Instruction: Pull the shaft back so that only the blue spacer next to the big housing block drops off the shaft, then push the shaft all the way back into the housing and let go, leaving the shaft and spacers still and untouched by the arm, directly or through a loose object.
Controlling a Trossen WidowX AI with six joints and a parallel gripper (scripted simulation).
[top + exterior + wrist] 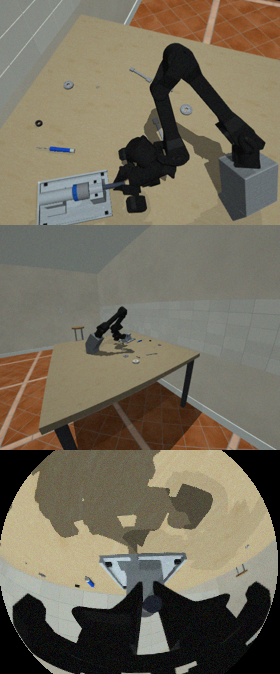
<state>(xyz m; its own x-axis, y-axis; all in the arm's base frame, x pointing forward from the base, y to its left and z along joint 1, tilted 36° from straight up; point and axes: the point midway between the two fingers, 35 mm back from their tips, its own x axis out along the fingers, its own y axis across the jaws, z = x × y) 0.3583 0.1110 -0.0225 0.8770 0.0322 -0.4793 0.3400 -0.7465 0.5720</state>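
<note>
Now: the dark shaft 7 cm ahead of my hand and 3 cm to the left of it. Round my hand: grey spacer 10 cm ahead, 4 cm to the left; blue spacer 13 cm ahead, 5 cm to the left.
</note>
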